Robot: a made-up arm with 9 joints.
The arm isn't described. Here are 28 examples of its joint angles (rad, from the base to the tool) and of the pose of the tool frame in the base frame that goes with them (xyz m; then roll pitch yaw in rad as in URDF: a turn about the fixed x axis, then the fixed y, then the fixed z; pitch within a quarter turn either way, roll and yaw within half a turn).
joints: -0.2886 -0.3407 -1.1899 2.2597 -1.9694 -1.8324 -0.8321 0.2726 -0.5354
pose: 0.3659 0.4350 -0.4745 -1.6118 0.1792 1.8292
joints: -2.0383 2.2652 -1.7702 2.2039 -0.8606 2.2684 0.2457 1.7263 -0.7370
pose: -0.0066 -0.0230 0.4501 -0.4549 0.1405 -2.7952
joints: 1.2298 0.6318 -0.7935 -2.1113 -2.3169 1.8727 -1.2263 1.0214 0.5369
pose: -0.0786 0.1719 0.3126 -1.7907 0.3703 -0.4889
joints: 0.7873 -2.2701 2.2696 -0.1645 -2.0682 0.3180 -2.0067 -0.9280 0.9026
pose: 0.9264 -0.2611 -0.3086 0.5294 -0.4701 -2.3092
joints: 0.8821 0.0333 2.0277 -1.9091 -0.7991 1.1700 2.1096 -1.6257 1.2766
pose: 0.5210 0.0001 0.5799 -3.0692 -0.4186 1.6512
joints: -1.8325 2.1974 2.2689 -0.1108 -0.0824 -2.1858 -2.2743 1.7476 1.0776
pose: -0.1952 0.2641 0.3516 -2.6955 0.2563 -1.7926
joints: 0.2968 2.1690 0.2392 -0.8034 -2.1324 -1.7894 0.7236 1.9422 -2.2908
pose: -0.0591 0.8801 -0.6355 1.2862 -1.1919 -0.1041
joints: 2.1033 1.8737 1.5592 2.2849 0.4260 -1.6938 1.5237 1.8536 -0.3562
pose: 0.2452 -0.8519 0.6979 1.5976 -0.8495 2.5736
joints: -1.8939 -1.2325 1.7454 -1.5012 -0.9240 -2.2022 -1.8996 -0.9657 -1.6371
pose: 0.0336 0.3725 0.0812 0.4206 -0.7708 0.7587
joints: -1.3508 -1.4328 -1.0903 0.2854 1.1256 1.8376 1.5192 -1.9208 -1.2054
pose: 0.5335 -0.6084 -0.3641 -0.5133 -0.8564 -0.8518
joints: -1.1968 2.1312 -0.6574 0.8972 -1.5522 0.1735 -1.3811 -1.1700 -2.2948
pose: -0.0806 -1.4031 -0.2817 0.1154 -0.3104 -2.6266
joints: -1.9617 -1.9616 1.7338 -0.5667 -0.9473 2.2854 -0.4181 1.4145 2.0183
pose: 0.1829 0.2209 -0.0410 0.5100 -0.1016 -0.1259
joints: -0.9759 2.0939 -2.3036 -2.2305 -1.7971 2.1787 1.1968 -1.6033 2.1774
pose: 0.2668 -0.9236 -0.1551 0.3354 -1.1765 -2.3775
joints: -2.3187 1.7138 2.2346 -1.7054 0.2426 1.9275 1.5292 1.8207 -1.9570
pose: 0.8602 -0.0335 0.3219 -1.8825 -0.1581 1.7502
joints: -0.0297 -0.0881 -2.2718 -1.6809 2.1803 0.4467 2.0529 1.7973 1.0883
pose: -0.1273 0.3696 -0.5540 0.0573 -0.0552 -2.5007
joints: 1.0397 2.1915 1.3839 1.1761 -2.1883 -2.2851 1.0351 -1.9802 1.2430
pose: 1.1048 0.2541 0.0155 -0.5831 1.1274 2.3109
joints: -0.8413 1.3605 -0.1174 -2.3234 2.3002 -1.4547 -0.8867 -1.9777 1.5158
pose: 1.1103 -0.7740 -0.5074 -0.8164 0.7964 2.2202
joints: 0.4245 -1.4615 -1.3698 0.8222 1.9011 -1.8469 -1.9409 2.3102 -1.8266
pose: 0.3018 0.1779 -0.5454 -0.5474 0.0445 -0.9609
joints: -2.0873 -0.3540 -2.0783 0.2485 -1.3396 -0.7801 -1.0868 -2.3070 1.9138
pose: 1.1371 0.1792 0.0433 -1.9831 0.1188 2.7125
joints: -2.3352 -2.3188 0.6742 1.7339 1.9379 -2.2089 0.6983 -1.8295 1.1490
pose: 0.3182 -0.8637 0.3733 -0.8566 0.4372 0.5783
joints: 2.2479 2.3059 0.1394 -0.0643 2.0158 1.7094 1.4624 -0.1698 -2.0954
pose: 0.0947 0.1982 0.2970 0.1488 0.4195 -2.6590
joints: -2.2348 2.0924 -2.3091 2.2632 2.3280 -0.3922 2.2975 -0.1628 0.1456
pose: 0.1142 0.8883 -0.1247 0.4351 -1.0273 0.3650
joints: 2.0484 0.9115 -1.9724 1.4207 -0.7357 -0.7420 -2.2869 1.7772 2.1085
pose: 1.0835 0.7067 -0.3534 -0.9252 0.1625 2.4303
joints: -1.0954 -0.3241 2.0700 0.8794 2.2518 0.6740 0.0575 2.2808 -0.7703
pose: -0.3548 -0.1626 0.8560 -3.0474 -0.3149 -2.7971
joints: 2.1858 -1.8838 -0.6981 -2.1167 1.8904 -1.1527 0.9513 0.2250 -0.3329
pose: -0.9565 0.5991 0.2983 -0.5624 1.0235 -1.0798
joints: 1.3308 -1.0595 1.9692 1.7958 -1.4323 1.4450 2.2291 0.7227 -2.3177
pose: -0.5189 -0.0587 0.0475 -2.8084 0.3896 2.6020
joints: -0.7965 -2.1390 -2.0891 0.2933 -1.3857 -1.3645 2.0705 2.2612 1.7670
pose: -0.0061 0.4957 -0.3970 -2.0804 0.6781 2.2385
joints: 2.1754 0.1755 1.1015 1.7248 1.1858 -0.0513 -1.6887 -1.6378 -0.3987
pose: -0.6669 0.4612 0.0477 -1.1871 -0.2911 1.7741
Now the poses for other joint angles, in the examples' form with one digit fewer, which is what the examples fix.
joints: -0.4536 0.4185 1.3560 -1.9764 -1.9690 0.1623 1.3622 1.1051 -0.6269
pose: 0.569 0.094 -0.007 -2.192 -0.747 2.631
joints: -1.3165 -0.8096 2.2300 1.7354 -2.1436 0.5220 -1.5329 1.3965 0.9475
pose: -0.676 0.278 0.030 0.050 0.225 -1.320
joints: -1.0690 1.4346 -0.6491 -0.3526 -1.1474 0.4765 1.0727 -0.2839 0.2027
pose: -0.717 -0.648 -0.178 2.217 -0.537 0.772
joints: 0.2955 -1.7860 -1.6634 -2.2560 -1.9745 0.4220 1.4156 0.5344 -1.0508
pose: -0.400 -0.143 -0.547 0.957 0.065 1.046
